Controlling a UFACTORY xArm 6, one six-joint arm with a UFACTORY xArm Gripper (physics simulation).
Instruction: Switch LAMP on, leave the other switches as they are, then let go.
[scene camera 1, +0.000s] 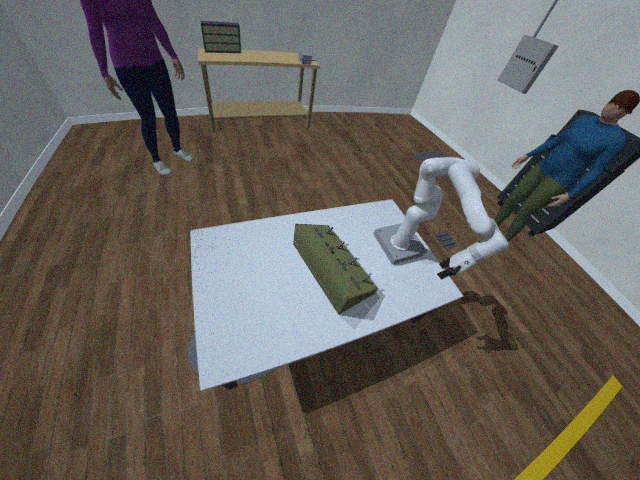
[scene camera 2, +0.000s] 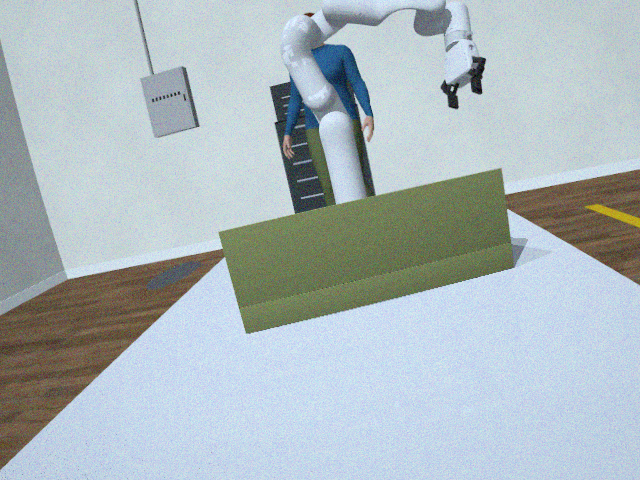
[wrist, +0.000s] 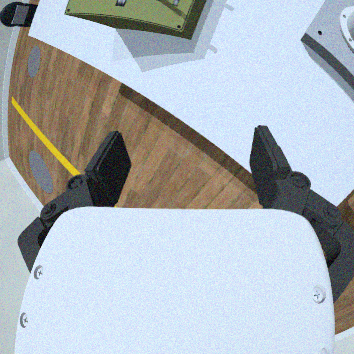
Scene:
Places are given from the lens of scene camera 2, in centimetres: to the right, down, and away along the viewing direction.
gripper (scene camera 2: 465, 100): 38, -36, 115
olive switch box (scene camera 2: 293, 268): -4, 5, 77

